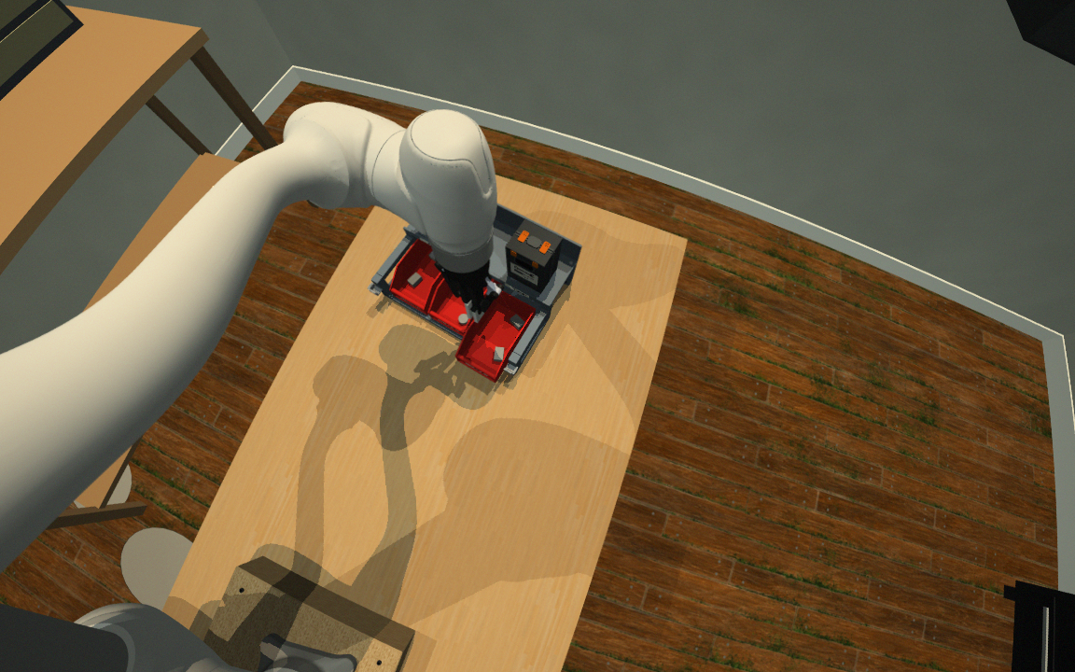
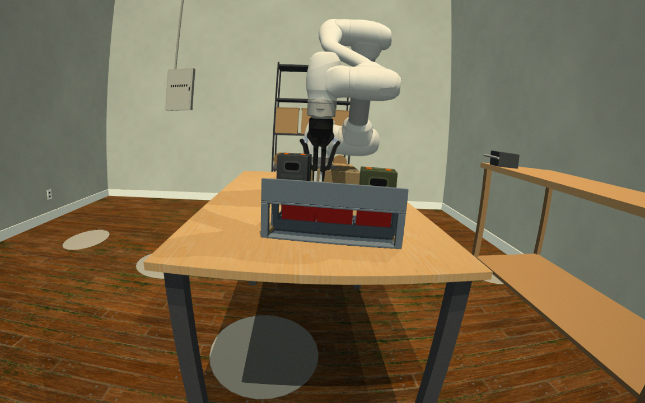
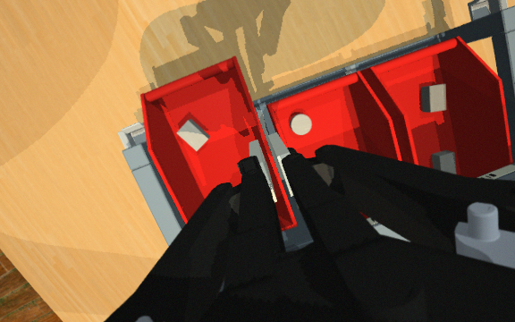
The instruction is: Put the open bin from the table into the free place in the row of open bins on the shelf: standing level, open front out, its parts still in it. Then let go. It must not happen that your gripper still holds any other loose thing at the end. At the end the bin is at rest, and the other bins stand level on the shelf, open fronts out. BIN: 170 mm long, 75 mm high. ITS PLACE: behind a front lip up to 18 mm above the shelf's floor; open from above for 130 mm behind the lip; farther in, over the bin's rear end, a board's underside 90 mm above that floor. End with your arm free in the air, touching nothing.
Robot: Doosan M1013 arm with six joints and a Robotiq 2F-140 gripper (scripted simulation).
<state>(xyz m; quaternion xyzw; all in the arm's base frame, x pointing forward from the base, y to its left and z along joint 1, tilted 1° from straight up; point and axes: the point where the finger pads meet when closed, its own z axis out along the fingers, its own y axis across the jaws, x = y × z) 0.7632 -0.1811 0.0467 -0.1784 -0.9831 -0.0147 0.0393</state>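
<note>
The front lip lies 120 mm below my hand, 80 mm to the left of it and 20 mm behind it.
</note>
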